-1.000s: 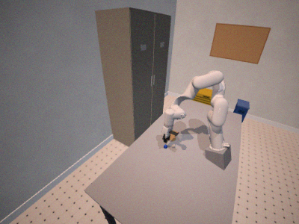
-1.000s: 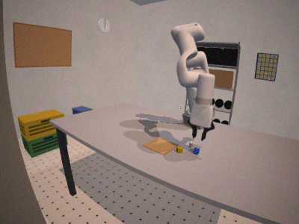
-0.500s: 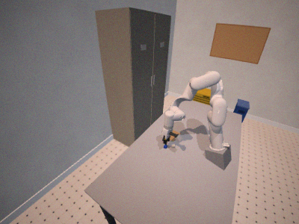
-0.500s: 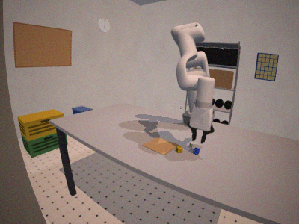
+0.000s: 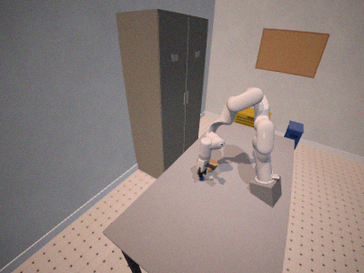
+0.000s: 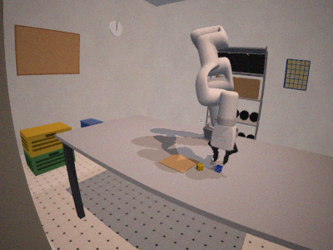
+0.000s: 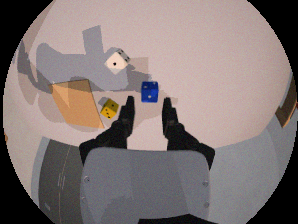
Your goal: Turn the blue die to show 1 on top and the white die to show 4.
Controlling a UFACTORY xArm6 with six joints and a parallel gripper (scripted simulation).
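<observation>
Now: the blue die 50 mm below my hand. The rest, counted from my hand: yellow die (80 mm to the right, 50 mm below, 40 mm ahead); tan mat (180 mm to the right, 60 mm below, 40 mm ahead); white die (50 mm below, 50 mm behind, 40 mm to the right).
</observation>
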